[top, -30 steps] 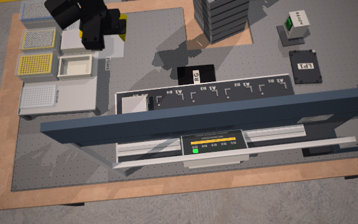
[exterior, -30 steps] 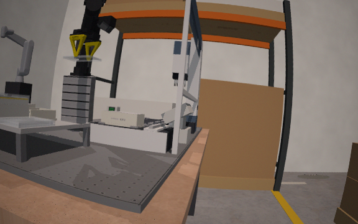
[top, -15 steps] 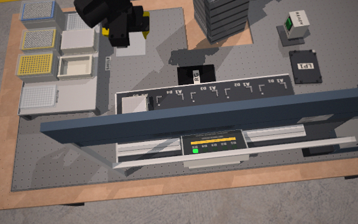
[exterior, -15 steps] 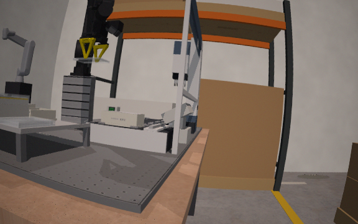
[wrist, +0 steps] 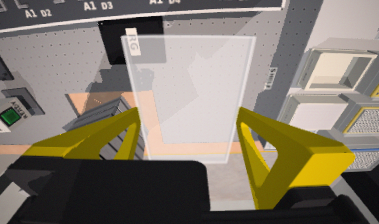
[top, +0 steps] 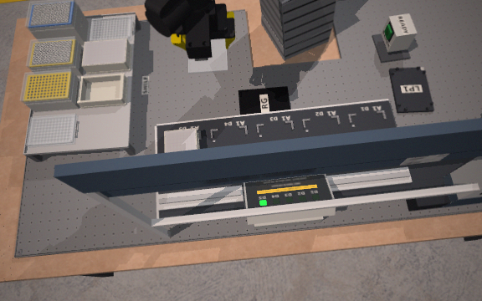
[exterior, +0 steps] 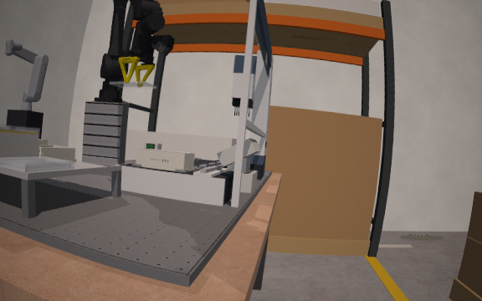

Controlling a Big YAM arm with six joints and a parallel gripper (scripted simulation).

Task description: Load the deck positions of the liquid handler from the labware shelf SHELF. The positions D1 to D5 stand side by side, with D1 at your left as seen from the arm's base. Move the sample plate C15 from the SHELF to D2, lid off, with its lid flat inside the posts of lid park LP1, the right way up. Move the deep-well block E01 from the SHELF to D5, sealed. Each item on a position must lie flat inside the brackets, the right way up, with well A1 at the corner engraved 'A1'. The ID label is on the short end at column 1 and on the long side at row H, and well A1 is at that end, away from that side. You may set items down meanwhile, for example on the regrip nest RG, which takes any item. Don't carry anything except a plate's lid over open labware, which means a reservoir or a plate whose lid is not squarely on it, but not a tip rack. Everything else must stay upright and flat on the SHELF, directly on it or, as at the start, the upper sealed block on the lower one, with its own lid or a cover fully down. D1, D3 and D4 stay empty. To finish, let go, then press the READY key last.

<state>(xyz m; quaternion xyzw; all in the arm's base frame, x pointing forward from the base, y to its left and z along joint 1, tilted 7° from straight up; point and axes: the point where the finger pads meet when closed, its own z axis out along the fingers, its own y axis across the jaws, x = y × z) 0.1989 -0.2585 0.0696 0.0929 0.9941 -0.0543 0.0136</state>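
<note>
The lid park LP1 is 90 mm ahead of my hand, 550 mm to the left of it and 280 mm below it. Also, from my hand: clear plate lid 10 mm below; then black regrip nest RG 30 mm ahead, 130 mm to the left, 280 mm below; then shelf label 130 mm behind, 200 mm to the right, 290 mm below.
</note>
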